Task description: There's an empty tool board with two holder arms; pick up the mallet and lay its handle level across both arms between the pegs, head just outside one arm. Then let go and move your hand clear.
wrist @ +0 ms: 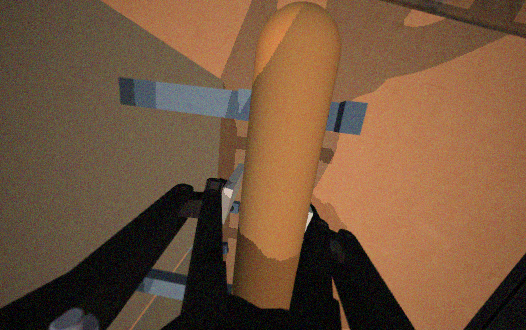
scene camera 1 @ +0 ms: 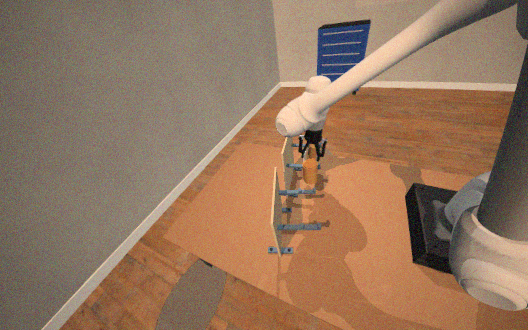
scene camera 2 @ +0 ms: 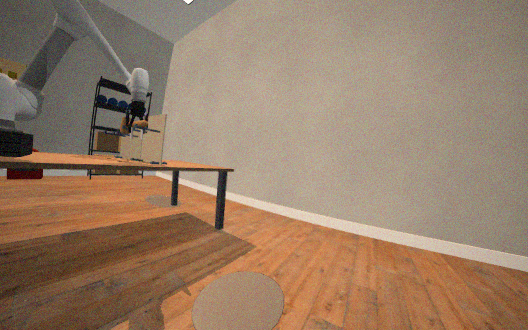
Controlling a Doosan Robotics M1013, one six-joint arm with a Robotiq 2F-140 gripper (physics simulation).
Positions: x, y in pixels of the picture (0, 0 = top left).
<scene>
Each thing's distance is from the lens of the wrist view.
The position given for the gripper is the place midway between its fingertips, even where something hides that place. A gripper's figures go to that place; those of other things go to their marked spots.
gripper (wrist: 265, 183): 21 cm
orange mallet (wrist: 297, 57): 9 cm
tool board (wrist: 108, 118): 16 cm
The marked spots on the tool board and the orange mallet are 13 cm apart.
</scene>
